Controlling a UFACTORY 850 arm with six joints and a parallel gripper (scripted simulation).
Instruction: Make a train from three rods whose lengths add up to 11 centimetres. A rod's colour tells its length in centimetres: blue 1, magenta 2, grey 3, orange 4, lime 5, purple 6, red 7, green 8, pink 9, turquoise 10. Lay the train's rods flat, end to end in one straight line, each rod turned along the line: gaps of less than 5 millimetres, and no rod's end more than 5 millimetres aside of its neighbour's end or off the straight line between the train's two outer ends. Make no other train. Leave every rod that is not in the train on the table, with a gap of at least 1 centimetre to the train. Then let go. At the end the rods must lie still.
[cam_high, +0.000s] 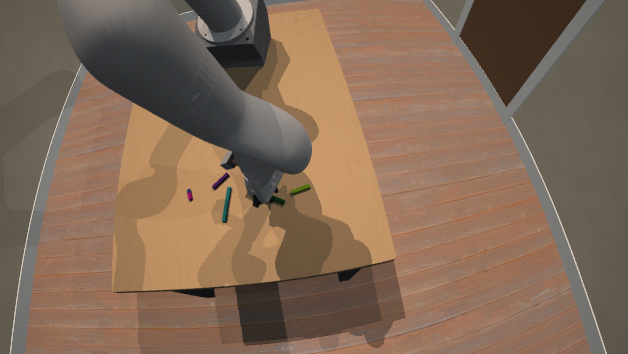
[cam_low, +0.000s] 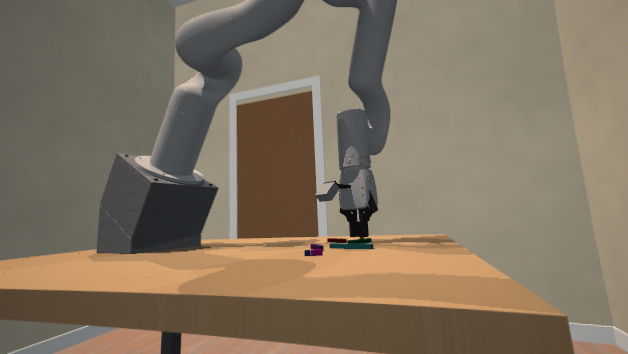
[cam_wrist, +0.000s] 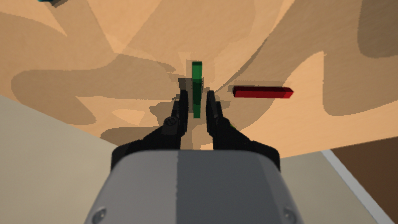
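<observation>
The green rod lies 30 mm below my hand. From my hand the other things lie so: turquoise rod 120 mm to the right, 30 mm below, 20 mm ahead; then red rod 80 mm behind, 30 mm to the left, 30 mm below; then lime rod 80 mm to the left, 30 mm below, 20 mm behind.
</observation>
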